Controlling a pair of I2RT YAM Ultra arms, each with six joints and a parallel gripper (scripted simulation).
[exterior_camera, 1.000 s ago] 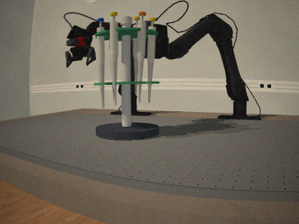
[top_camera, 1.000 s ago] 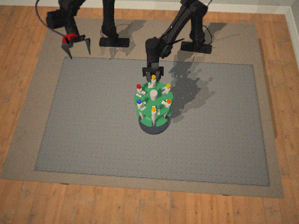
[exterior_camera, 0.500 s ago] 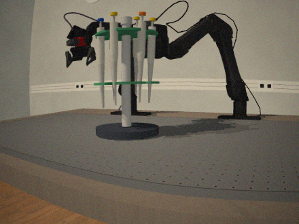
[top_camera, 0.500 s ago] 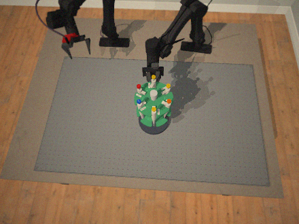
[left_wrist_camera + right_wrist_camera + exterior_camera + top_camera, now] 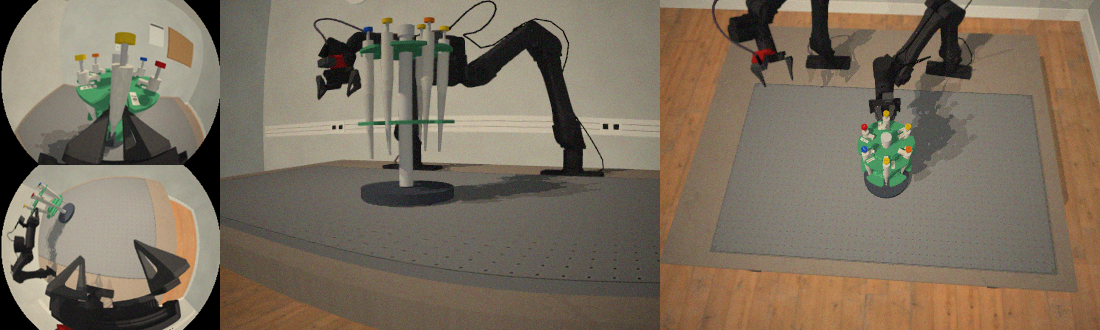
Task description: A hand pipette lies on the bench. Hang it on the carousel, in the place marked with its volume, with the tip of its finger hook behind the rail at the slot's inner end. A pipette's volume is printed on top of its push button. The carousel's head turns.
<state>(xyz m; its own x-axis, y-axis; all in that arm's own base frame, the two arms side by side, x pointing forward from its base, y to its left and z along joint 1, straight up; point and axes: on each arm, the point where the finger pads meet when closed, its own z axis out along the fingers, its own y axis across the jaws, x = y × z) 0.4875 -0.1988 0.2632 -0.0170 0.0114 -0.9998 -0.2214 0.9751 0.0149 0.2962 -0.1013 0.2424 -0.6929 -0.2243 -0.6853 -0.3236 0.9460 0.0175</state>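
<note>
My left hand is 20 mm short of the pipette and 20 mm above it.
</note>
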